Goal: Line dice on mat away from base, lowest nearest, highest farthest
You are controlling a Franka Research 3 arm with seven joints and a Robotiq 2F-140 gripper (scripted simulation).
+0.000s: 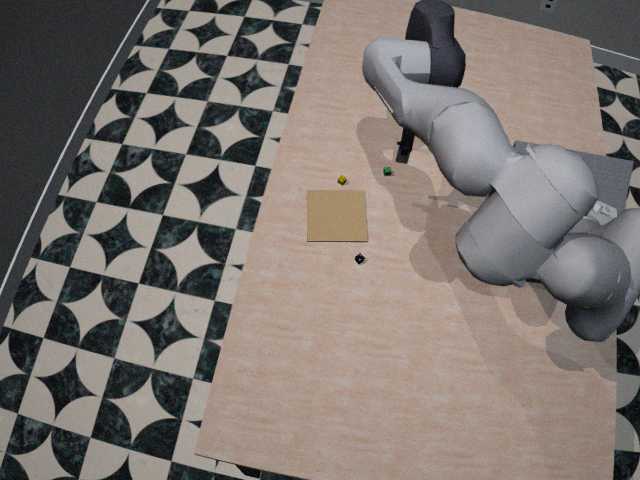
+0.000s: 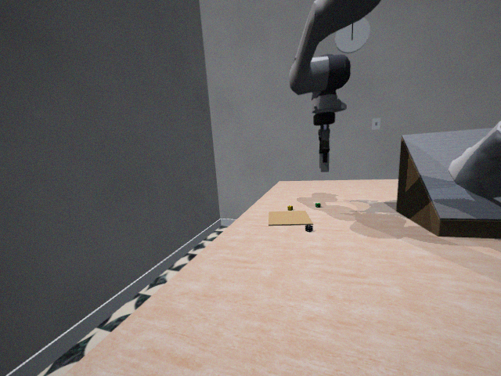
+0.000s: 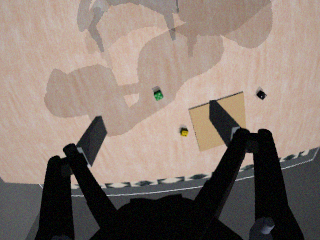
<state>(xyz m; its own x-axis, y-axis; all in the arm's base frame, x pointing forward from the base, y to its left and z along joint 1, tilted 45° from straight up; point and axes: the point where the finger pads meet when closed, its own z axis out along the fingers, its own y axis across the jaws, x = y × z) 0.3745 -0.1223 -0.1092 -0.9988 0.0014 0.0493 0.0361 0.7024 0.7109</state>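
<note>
Right now the green die is 2 cm ahead of my hand and 15 cm below it. From my hand the other things lie so: yellow die 13 cm ahead, 5 cm to the left, 15 cm below; tan mat 13 cm ahead, 15 cm to the left, 16 cm below; black die 6 cm ahead, 26 cm to the left, 15 cm below.
</note>
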